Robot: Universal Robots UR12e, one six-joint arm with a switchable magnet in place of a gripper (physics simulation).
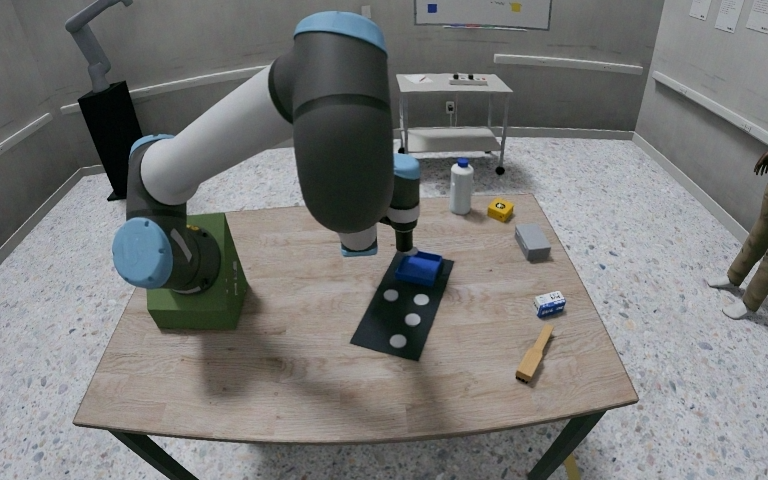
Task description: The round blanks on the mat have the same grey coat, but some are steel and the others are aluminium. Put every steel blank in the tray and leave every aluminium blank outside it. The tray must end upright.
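The magnet gripper [404,249] is at the back-left rim of the blue tray [416,277], with a pale round blank [411,251] against its lower face. The tray is upright at the back of the black mat [373,328]. Its inside is partly hidden by its walls, and I cannot tell if blanks lie in it. Four grey blanks lie flat on the mat in front of the tray: a left one [390,294], a right one [420,299], a middle one [412,319] and a front one [397,340]. Steel and aluminium look alike.
A white bottle [461,189], a yellow box [500,210] and a grey block [531,242] stand at the back right. A small blue-white box [549,304] and a wooden-handled brush [534,355] lie at the right. The green arm base [195,311] is at the left.
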